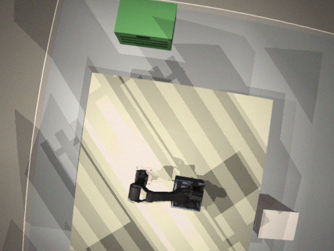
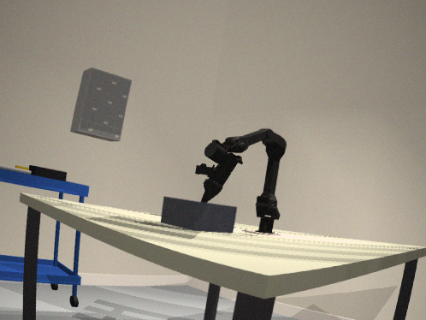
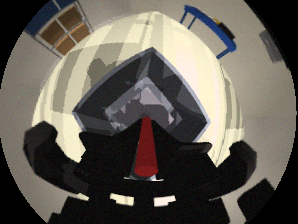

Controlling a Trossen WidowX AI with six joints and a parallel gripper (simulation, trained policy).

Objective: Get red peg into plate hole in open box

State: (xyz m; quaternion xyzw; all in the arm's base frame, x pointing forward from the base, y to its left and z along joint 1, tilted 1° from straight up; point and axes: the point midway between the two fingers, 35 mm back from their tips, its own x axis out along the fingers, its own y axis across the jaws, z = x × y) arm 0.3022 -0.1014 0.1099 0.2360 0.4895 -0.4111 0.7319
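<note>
The red peg lies 30 mm above my gripper tip and 10 mm to the left of it. From my gripper tip the other things lie so: grey box (60 mm below).
</note>
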